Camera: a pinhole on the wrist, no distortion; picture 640 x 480 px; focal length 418.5 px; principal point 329.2 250.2 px. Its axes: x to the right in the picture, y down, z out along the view. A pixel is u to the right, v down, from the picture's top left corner.
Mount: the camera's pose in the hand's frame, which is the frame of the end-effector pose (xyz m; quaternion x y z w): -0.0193 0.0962 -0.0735 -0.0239 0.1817 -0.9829 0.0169
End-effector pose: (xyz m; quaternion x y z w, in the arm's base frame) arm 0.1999 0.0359 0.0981 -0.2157 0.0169 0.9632 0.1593
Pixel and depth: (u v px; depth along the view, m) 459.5 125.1 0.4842
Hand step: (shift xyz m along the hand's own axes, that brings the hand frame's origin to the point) -0.1476 0.0524 0.4361
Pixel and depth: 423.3 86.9 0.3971
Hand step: -0.0911 0.0956 0.3560
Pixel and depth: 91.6 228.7 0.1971
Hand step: 0.1026 0.0401 0.1094
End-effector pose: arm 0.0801 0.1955 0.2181 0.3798 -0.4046 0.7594 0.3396
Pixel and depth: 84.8 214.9 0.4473
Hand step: 0.2643 -0.0170 0.3466
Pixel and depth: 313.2 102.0 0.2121
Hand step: -0.0018 0.0911 0.1509
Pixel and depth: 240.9 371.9 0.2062
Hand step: 0.0366 -0.0314 0.0956
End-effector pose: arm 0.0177 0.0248 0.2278 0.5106 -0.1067 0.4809 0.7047
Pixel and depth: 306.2 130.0 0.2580
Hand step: 0.0067 0.0740 0.1931
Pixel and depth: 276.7 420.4 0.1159
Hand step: 0.0025 0.0115 0.0171
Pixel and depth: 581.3 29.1 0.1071
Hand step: -0.0794 0.1081 0.0493
